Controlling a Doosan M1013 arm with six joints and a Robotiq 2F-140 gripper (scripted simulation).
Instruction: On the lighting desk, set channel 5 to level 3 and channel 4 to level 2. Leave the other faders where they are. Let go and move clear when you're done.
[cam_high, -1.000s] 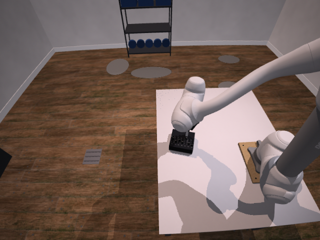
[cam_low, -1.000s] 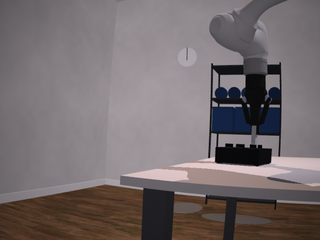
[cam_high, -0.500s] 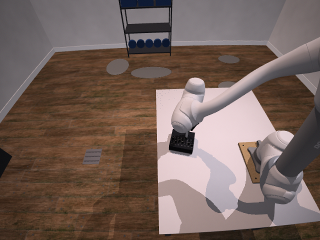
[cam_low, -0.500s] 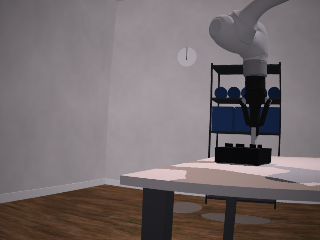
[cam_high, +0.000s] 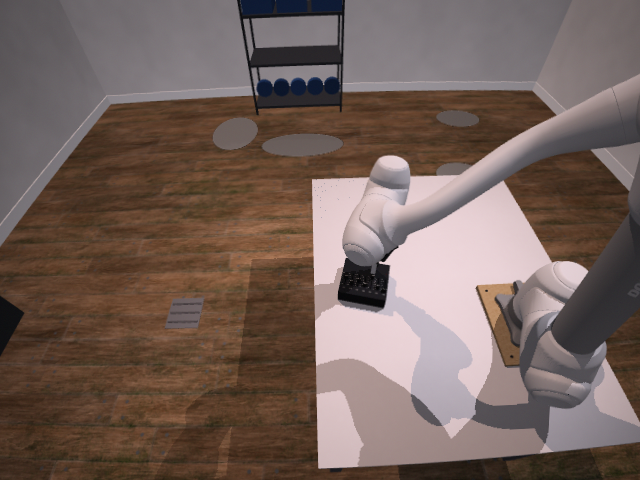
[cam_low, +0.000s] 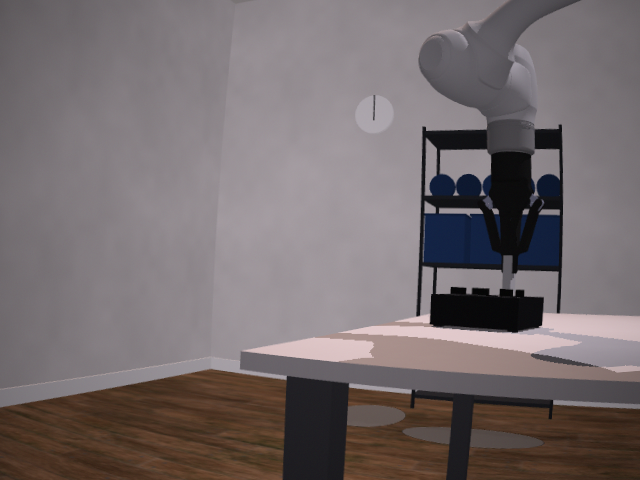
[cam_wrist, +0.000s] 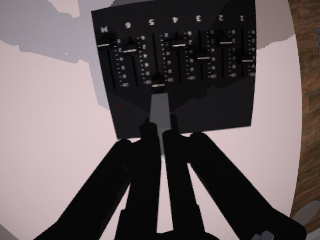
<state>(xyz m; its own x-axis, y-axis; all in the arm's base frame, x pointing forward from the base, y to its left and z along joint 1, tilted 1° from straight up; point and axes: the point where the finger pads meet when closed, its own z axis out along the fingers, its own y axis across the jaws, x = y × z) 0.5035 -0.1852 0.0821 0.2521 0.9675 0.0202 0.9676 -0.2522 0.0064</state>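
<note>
The fader cap lies 50 mm to the left of my hand, 40 mm ahead of it and 30 mm below it.
</note>
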